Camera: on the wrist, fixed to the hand. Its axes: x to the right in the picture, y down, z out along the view.
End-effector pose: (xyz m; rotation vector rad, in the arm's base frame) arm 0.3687 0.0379 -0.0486 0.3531 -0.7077 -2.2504
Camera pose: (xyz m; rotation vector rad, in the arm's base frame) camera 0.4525 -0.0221 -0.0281 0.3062 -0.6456 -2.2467
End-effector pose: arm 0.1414 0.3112 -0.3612 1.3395 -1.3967 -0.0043
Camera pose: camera 0.1027 0.3827 -0.2946 1.2763 -1.4084 -0.0348
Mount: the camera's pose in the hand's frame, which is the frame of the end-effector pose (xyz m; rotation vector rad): -0.0152 0.0944 -0.0436 -0.0584 -0.0080 0.0231
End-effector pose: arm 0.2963 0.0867 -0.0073 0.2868 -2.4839 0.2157
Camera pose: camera 0.3088 0.1896 0.0100 0.2351 -2.4976 0.1515
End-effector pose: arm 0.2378 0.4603 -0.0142 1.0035 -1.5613 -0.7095
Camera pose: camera 0.2591 0.5204 0.0693 0.9392 -1.5481 -0.7398
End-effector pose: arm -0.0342 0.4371 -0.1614 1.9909 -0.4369 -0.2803
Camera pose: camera -0.0485 0.4411 -0.0574 1.9272 -0.4517 -0.2836
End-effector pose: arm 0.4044 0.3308 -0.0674 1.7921 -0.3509 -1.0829
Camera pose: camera 0.4515 0.3208 0.0260 1.7286 -0.3407 -1.0739
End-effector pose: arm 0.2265 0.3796 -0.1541 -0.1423 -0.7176 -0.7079
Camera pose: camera 0.3028 0.4444 -0.1861 -0.2066 -0.7022 -0.7068
